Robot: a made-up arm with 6 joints.
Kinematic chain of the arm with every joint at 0, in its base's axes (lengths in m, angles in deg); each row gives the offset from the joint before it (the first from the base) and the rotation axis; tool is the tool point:
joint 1: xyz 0 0 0.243 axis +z
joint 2: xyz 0 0.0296 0 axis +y
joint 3: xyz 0 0 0.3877 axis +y
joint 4: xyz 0 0 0.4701 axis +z
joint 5: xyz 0 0 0 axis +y
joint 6: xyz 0 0 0.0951 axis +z
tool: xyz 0 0 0
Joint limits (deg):
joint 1: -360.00..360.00
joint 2: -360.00..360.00
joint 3: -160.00..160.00
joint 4: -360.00..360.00
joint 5: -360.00..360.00
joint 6: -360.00..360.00
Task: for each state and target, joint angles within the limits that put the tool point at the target. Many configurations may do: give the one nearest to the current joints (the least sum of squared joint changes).
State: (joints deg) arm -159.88 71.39 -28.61 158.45 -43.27 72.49
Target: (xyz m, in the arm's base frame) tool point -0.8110 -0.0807 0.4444
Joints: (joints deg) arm -173.89 102.84 -54.34 154.30 -59.87 72.49
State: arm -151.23 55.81 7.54 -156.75 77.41 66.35
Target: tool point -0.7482 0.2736 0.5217
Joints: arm -198.71 63.41 23.43 -148.74 99.23 66.35
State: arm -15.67 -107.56 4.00 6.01 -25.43 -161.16
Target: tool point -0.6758 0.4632 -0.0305
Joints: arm -32.80 -84.00 -34.04 4.93 -50.84 -161.16
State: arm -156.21 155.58 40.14 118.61 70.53 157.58
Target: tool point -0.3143 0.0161 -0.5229
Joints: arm -202.62 135.42 48.06 125.19 79.53 157.58
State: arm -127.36 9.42 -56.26 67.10 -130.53 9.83
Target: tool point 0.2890 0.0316 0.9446
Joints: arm -181.81 -1.74 -34.73 63.32 -124.19 9.83
